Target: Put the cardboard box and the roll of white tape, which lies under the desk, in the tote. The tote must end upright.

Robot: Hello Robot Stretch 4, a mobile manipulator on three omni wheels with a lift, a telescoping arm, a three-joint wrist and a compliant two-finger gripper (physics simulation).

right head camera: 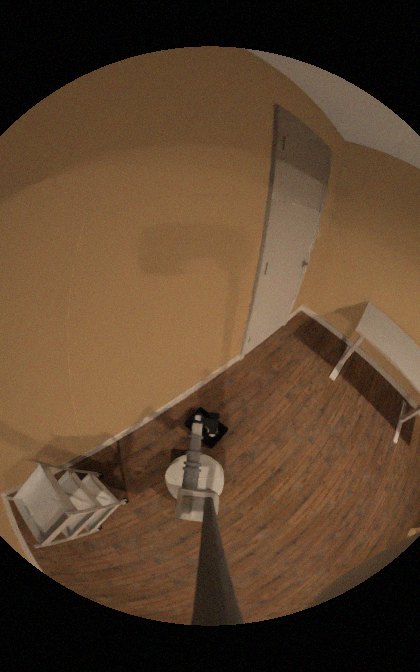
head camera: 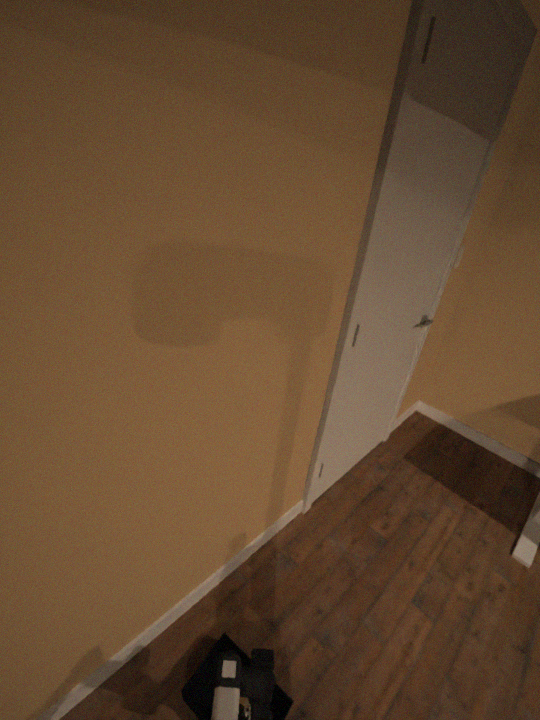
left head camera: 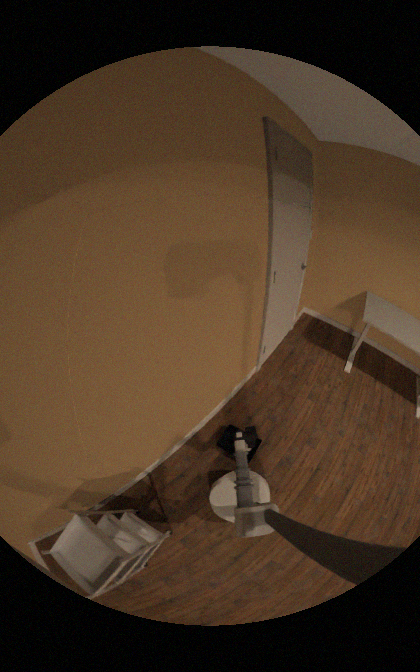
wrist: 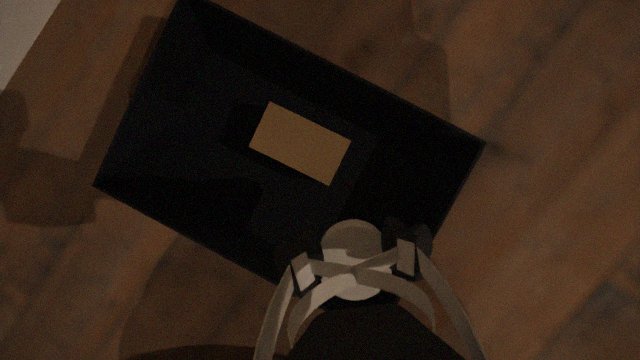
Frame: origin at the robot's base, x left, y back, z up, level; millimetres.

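Seen in the pictures: gripper, fingertip midpoint: (wrist: pixel 351 242).
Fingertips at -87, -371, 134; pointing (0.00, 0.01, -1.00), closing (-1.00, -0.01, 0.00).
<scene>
A point is followed by its place in that frame, as x, y, z.
The black tote (wrist: pixel 400 112) {-152, -469, 28} (head camera: pixel 198 689) {98, -467, -25} (left head camera: pixel 227 441) {54, -469, -25} (right head camera: pixel 218 431) stands upright on the floor near the wall. The cardboard box (wrist: pixel 300 143) {-50, -453, 35} lies inside it, near the middle of its floor in the wrist view. My gripper (wrist: pixel 351 242) {-87, -371, 134} is shut on the roll of white tape (wrist: pixel 352 237) {-89, -380, 157}, whose pale round side shows between the fingertips. It holds the roll over the lower right part of the tote, with the near corner of the tote hidden behind gripper and roll. The height of the roll above the tote floor is hard to tell.
The white desk (left head camera: pixel 392 320) {-1720, -987, 692} (right head camera: pixel 387 340) stands at the right by the far wall. A white cart (left head camera: pixel 82 550) {808, 434, 634} (right head camera: pixel 40 502) stands at the lower left. The orange wall (head camera: pixel 174 407) {185, -723, 997} runs close behind the tote to a closed door (head camera: pixel 401 261) {-523, -1389, 1247}.
</scene>
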